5 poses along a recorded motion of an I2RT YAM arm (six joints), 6.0 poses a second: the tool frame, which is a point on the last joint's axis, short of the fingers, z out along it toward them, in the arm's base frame.
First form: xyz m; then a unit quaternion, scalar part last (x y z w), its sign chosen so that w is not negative.
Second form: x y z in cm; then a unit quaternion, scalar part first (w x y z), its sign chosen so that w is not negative. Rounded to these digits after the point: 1 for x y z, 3 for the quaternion.
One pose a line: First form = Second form
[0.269, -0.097, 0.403, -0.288, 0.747, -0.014, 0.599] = [26.9, -9.7, 40.3, 0.599, -0.288, 0.747, -0.014]
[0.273, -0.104, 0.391, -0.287, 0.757, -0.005, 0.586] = [27.3, -10.4, 39.1, 0.586, -0.287, 0.757, -0.005]
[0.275, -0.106, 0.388, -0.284, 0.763, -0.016, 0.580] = [27.5, -10.6, 38.8, 0.580, -0.284, 0.763, -0.016]
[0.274, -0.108, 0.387, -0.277, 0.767, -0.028, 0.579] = [27.4, -10.8, 38.7, 0.579, -0.277, 0.767, -0.028]
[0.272, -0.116, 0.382, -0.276, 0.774, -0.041, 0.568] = [27.2, -11.6, 38.2, 0.568, -0.276, 0.774, -0.041]
